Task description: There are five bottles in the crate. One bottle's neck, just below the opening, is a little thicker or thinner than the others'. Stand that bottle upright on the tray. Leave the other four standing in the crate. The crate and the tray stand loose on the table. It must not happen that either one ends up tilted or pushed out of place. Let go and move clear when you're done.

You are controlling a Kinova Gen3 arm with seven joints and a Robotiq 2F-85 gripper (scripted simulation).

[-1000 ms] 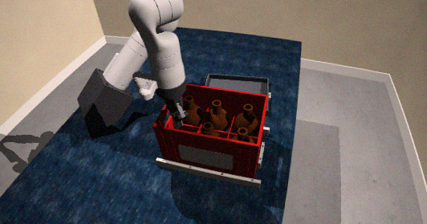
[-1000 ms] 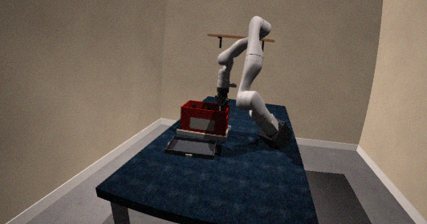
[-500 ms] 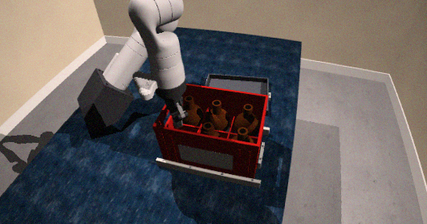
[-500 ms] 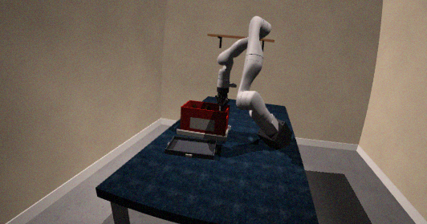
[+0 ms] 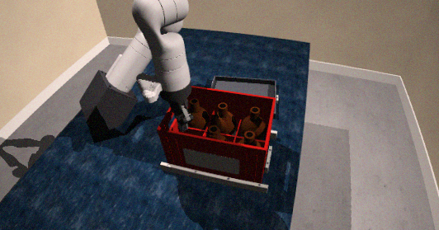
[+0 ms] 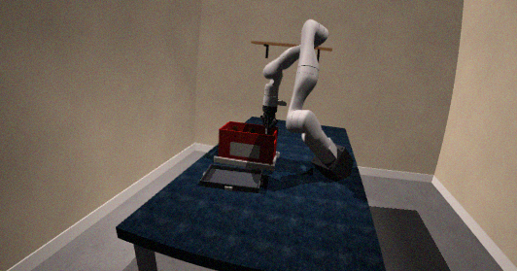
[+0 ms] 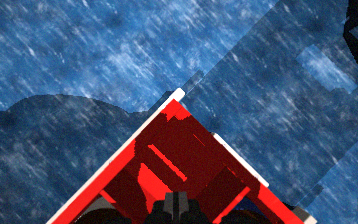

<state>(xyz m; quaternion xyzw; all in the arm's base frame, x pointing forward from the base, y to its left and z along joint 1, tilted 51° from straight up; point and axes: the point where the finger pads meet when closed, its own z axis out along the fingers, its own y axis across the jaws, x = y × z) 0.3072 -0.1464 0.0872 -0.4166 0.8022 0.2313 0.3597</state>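
My gripper is now 7 cm short of the crate, 7 cm to the right of it and 7 cm above it. Round my hand: grey tray: 2 cm behind, 33 cm to the left, 14 cm below.
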